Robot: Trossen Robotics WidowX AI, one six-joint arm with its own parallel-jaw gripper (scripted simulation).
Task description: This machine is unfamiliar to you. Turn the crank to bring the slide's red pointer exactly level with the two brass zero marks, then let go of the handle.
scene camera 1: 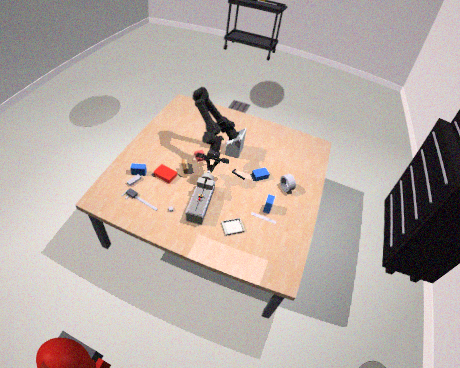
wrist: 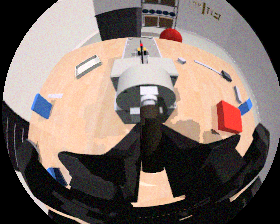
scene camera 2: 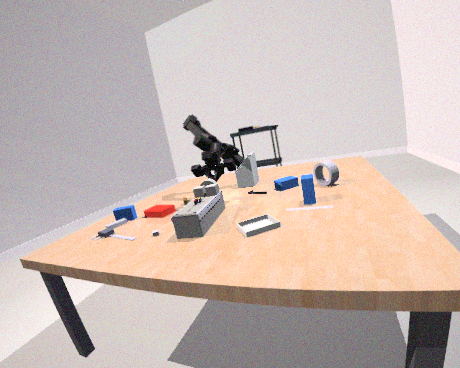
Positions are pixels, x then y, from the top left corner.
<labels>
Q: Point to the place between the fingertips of the gripper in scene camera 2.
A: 212, 184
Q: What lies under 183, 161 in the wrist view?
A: The gripper.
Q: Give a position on a dark crank handle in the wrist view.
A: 151, 135
</labels>
